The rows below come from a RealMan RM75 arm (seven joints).
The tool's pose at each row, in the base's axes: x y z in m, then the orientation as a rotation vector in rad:
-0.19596, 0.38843, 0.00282, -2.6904, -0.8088, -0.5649
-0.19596, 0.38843, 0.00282, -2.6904, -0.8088, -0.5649
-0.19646, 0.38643, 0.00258, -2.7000, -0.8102, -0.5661
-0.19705, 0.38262, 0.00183, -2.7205, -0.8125, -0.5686
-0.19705, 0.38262, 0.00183, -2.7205, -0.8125, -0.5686
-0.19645, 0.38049, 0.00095, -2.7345, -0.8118, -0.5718
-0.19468, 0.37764, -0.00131, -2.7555, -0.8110, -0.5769
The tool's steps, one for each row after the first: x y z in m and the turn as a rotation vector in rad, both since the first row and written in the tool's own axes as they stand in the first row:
0.00000, 0.00000, 0.00000, 0.0000, 0.0000, 0.0000
-0.00142, 0.00136, -0.00066, -0.0092, -0.0031, -0.0009
-0.00398, 0.00420, -0.00156, -0.0286, -0.0097, -0.0023
-0.00398, 0.00420, -0.00156, -0.0286, -0.0097, -0.0023
-0.00490, 0.00639, -0.00138, -0.0422, -0.0129, -0.0019
-0.00587, 0.01004, 0.00009, -0.0627, -0.0177, -0.0016

